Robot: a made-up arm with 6 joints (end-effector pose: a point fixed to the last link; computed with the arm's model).
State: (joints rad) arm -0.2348 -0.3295 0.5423 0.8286 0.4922 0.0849
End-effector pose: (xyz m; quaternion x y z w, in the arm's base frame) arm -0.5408 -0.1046 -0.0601 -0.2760 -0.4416 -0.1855 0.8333
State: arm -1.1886 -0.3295 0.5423 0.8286 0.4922 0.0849
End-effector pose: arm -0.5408 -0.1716 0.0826 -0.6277 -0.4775 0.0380 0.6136
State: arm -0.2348 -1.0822 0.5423 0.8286 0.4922 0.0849
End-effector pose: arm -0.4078 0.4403 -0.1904 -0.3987 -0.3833 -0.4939 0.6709
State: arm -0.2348 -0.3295 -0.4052 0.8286 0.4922 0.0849
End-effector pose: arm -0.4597 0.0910 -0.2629 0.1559 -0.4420 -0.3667 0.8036
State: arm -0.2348 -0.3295 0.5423 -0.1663 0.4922 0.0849
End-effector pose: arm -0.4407 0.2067 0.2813 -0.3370 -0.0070 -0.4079 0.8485
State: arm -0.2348 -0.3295 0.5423 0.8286 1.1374 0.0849
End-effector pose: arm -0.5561 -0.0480 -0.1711 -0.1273 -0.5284 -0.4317 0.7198
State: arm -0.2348 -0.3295 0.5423 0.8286 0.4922 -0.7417
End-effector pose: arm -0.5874 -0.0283 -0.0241 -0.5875 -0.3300 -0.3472 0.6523
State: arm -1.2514 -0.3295 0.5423 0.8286 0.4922 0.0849
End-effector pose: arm -0.5408 -0.1708 0.0933 -0.6467 -0.4761 0.0529 0.5936
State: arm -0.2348 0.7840 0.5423 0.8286 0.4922 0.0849
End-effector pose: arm -0.0075 -0.7204 0.0872 -0.0302 -0.4144 0.3047 0.8571
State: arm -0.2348 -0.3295 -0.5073 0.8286 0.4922 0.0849
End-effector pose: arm -0.4491 0.1210 -0.2708 0.2021 -0.4361 -0.3820 0.7894
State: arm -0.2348 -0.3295 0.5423 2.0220 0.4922 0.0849
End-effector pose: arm -0.1314 -0.4441 -0.2243 -0.1171 -0.8141 0.1351 0.5525
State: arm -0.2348 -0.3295 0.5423 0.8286 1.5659 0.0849
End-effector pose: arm -0.5304 0.0091 -0.2274 -0.0202 -0.5563 -0.5720 0.6024
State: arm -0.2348 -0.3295 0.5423 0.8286 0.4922 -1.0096
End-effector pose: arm -0.5892 0.0034 -0.0205 -0.6693 -0.2806 -0.3882 0.5680
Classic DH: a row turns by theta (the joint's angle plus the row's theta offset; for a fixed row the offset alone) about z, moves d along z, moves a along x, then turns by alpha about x. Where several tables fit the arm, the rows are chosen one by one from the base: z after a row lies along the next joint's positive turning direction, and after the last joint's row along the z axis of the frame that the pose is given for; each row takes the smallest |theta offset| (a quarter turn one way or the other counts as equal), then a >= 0, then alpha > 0; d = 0 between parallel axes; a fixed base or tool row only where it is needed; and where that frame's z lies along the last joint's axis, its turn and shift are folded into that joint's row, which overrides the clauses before.
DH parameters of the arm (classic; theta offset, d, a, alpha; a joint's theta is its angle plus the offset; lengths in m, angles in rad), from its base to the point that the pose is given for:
base (fixed): 1.5708 0.0761 0 1.5708
joint 1: 0 0.2345 0.0418 -1.5708
joint 2: 0 0.012 -0.0832 -1.5708
joint 3: 1.5708 0.2514 0.0703 -1.5708
joint 4: -1.5708 0.0021 0.3254 -1.5708
joint 5: -1.5708 -0.2137 0.0756 1.5708
joint 6: 0 -0.0503 0.1181 1.5708
tool (fixed): 1.5708 -0.0206 0 0

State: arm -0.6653 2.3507 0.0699 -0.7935 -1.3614 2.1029
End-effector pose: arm 0.5991 0.0402 0.3894 0.3216 -0.9331 0.1541 0.0461
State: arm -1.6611 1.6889 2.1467 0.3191 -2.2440 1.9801
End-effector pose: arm 0.4075 0.1150 0.5683 0.8937 -0.3283 0.2539 0.1706
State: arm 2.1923 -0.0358 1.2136 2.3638 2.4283 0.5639
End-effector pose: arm 0.1552 0.4665 -0.0806 -0.7104 0.2429 0.4299 0.5016
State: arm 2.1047 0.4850 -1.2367 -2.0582 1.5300 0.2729
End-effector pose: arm 0.5176 -0.0206 -0.1848 0.4073 0.2059 0.6306 0.6278
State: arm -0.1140 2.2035 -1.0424 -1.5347 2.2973 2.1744
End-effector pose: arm 0.5216 0.1029 0.2140 0.1916 0.2465 0.2215 0.9239
